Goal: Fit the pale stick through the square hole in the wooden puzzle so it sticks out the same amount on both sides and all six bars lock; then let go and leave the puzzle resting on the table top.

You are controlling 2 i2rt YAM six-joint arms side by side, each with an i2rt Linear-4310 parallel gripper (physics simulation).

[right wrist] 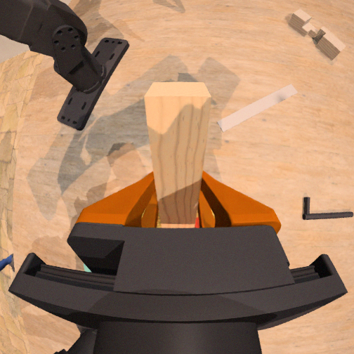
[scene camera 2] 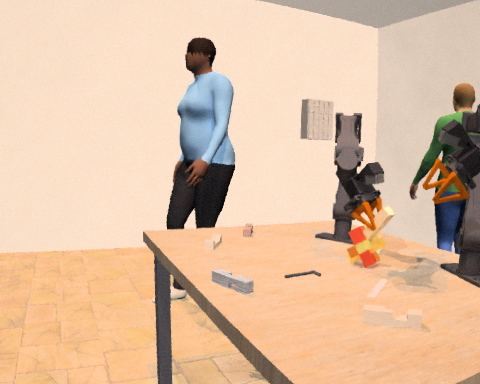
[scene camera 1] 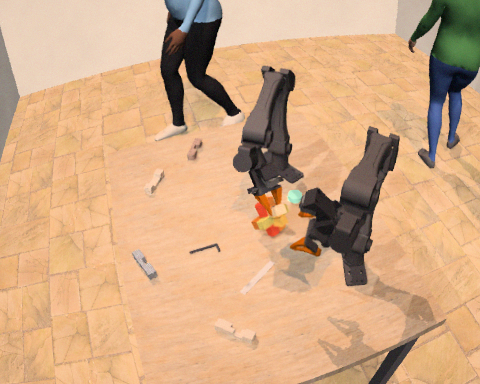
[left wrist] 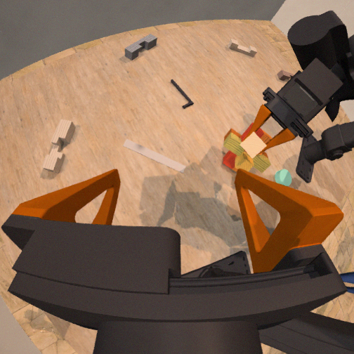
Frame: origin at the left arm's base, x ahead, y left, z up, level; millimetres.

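Where they show: left gripper, fingertip midpoint: point(scene camera 2: 428, 194) point(scene camera 1: 295, 231); right gripper, fingertip midpoint: point(scene camera 2: 378, 228); left arm's base at its link origin: point(scene camera 2: 467, 276) point(scene camera 1: 352, 260); right arm's base at its link origin: point(scene camera 2: 342, 240) point(scene camera 1: 279, 167).
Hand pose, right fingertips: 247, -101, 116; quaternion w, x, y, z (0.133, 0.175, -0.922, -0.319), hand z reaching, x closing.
Note:
Each offset is from my right fingertips to the top centre of the thing, as dx, dy, dz. Level surfaces: height alone.
The pale stick point(scene camera 1: 279, 209) point(scene camera 2: 385, 217) point(left wrist: 254, 144) point(right wrist: 177, 125) slants up out of the red, orange and yellow puzzle @[+7, -43, -34] point(scene camera 1: 264, 222) point(scene camera 2: 363, 246) point(left wrist: 233, 143), with a long part showing on the upper side. Its lower end is hidden. My right gripper point(scene camera 1: 273, 207) point(scene camera 2: 375, 222) point(left wrist: 247, 149) point(right wrist: 177, 175) is shut on the stick, close above the puzzle. The puzzle is tilted, low over or touching the table; I cannot tell which. My left gripper point(scene camera 1: 296, 230) point(scene camera 2: 430, 194) point(left wrist: 177, 175) is open and empty, apart from the puzzle, to its right in both scene views.
A mint-green piece @[-75, -192, -97] point(scene camera 1: 295, 196) point(left wrist: 283, 177) lies near the puzzle. A flat pale strip @[+56, +153, -115] point(scene camera 1: 257, 277) point(scene camera 2: 377, 288), a black hex key @[+221, +51, -108] point(scene camera 1: 205, 248) point(scene camera 2: 302, 274), a grey notched bar @[+409, +122, -88] point(scene camera 1: 144, 264) point(scene camera 2: 232, 281) and a pale notched bar @[+116, +356, -88] point(scene camera 1: 235, 331) point(scene camera 2: 392, 316) lie on the table @[dz -117] point(scene camera 1: 180, 295).

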